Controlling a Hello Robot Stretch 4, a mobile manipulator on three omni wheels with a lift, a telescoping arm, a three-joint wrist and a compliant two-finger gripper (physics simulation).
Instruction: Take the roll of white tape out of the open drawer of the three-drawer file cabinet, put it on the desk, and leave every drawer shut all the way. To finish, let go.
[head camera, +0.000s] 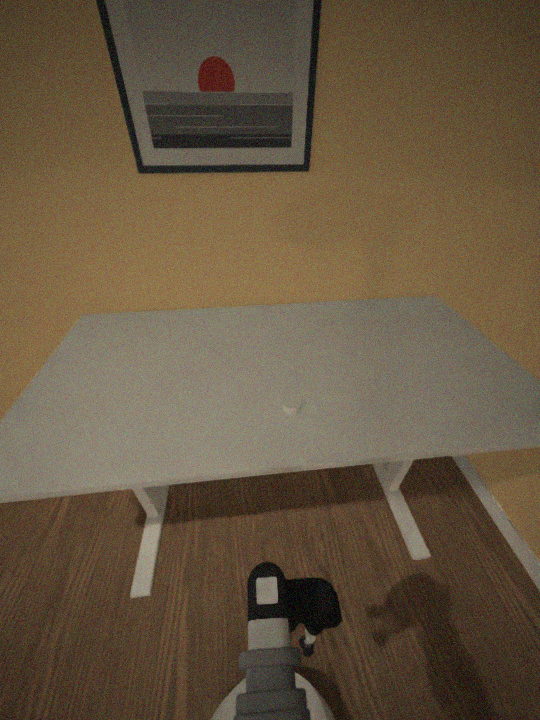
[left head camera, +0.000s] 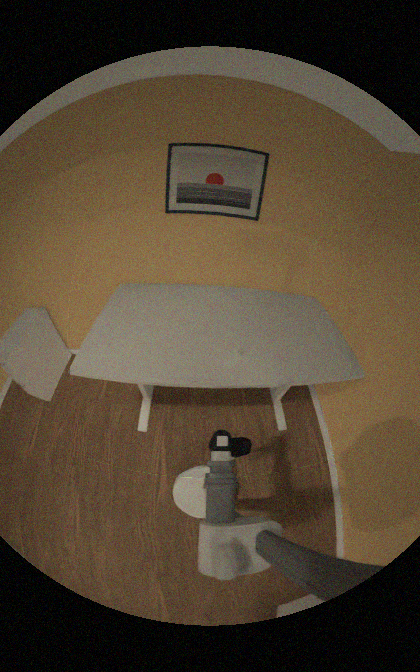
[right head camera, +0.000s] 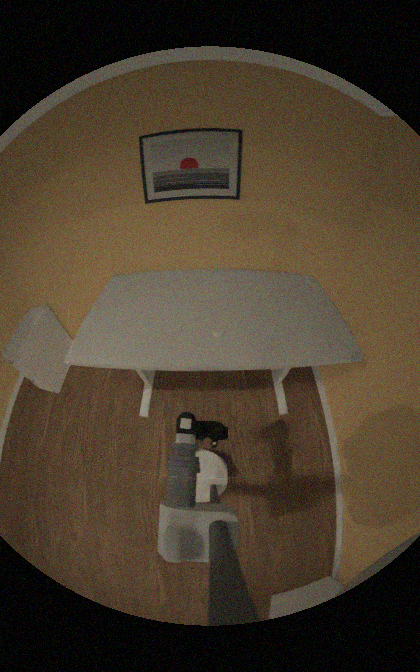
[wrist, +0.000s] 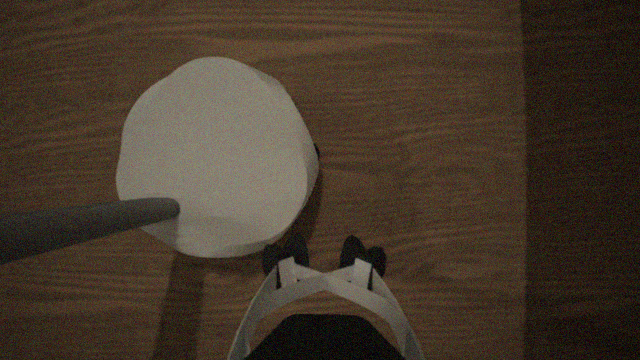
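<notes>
The small roll of white tape (head camera: 290, 409) (right head camera: 216, 333) lies on the pale desk (head camera: 174, 372) (left head camera: 200, 330) (right head camera: 165, 320), right of its middle and nearer the front edge. My gripper (wrist: 323, 254) is open, its dark fingertips apart with bare wood floor between them. It hangs low over the floor in front of the desk, away from the tape, and its fingers are small and partly hidden in the head view. No drawer fronts can be made out, so I cannot tell how the file cabinet's drawers stand.
A pale boxy piece (left head camera: 35, 350) (right head camera: 42, 347) stands left of the desk. A pale corner (right head camera: 305, 597) shows at the lower right. The round white base (wrist: 215, 150) is beside the gripper. Desk legs (head camera: 145, 558) (head camera: 409, 523) stand on the floor. A framed picture hangs behind.
</notes>
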